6 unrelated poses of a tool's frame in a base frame.
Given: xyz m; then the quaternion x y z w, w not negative.
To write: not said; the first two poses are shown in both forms.
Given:
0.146, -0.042, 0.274, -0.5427, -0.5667, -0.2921, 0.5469
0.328, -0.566, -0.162, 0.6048, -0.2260, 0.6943, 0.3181
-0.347, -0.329, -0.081, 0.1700, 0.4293, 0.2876, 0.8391
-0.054, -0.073, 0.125, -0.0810, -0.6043, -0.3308, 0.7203
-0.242, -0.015, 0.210, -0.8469, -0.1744, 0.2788, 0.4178
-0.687, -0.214, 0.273, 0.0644, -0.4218, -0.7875, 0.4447
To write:
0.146, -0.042, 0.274, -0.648, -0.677, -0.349, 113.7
0.328, -0.566, -0.162, 0.638, -0.238, 0.732, 142.9
-0.347, -0.329, -0.081, 0.313, 0.789, 0.529, 65.9
-0.054, -0.073, 0.125, -0.117, -0.871, -0.477, 87.8
-0.242, -0.015, 0.210, -0.932, -0.192, 0.307, 130.6
-0.687, -0.214, 0.273, 0.072, -0.471, -0.879, 127.2

